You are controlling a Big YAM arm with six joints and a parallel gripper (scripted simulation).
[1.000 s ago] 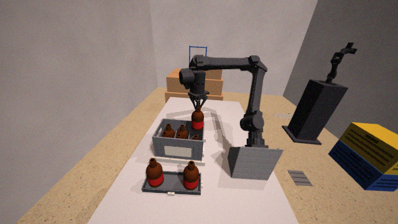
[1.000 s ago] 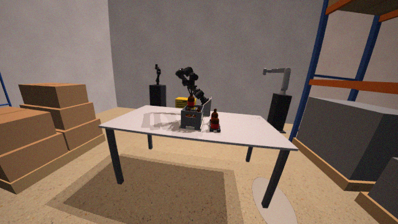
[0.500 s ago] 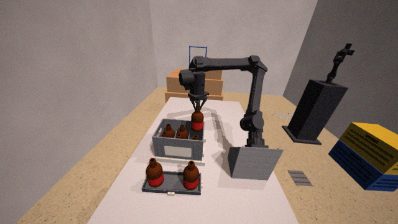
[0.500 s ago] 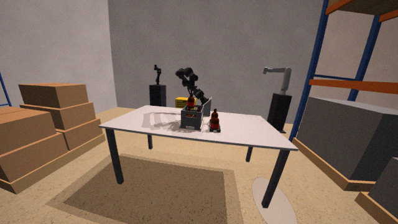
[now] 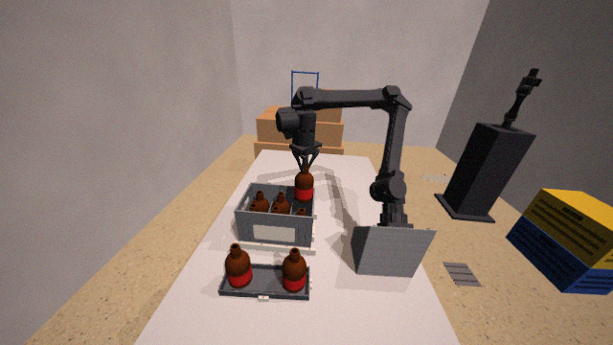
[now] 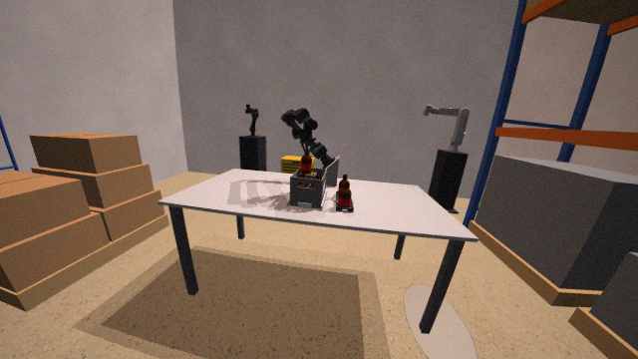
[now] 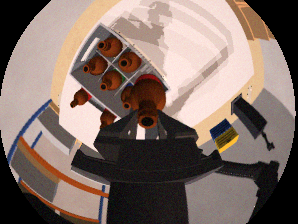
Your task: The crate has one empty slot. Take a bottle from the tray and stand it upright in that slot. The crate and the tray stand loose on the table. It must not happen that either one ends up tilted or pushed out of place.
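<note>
The brown bottle is 60 mm below my hand. From my hand the other things lie so: grey crate: 90 mm ahead, 50 mm to the left, 210 mm below; then dark tray: 80 mm ahead, 270 mm to the left, 280 mm below.
</note>
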